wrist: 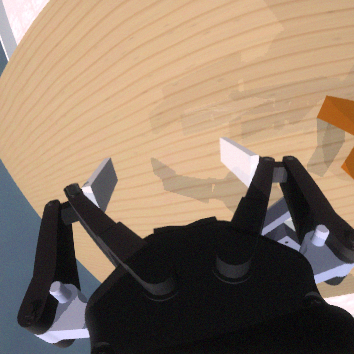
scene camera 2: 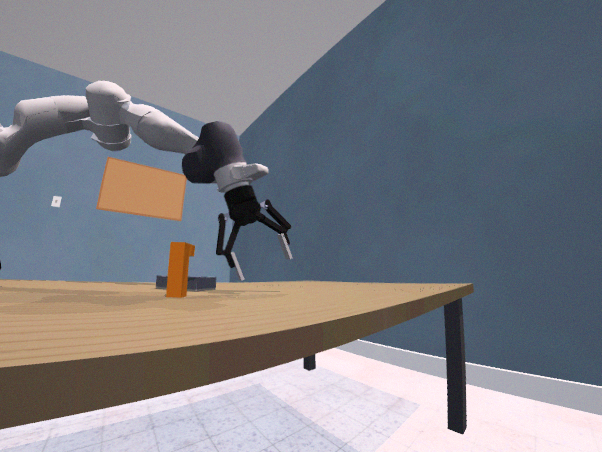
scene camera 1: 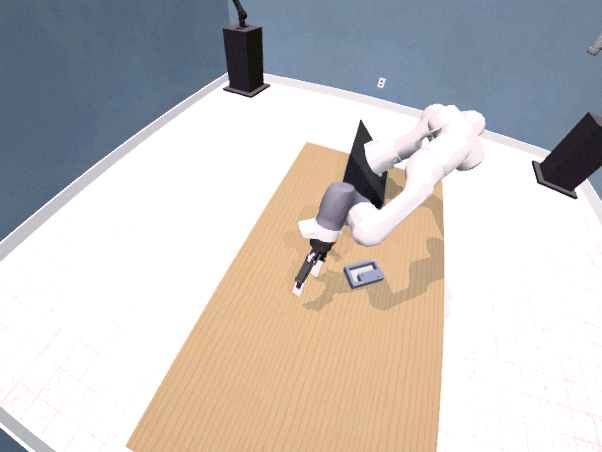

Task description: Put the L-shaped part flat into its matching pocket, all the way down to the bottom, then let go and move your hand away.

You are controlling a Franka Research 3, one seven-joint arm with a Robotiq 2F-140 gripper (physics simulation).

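The orange L-shaped part stands upright on the table, its short arm at the top. In the wrist view it is cut off by the right edge; in scene camera 1 it is almost wholly hidden behind the hand. The blue-grey pocket block lies flat on the table, its recess facing up; the right finger partly covers it in the wrist view. My gripper is wide open and empty, tilted, above the table and to one side of the part.
The wooden table carries the part and the block. A black upright panel stands near the arm at the table's far end. Black pedestals stand on the floor beyond the table.
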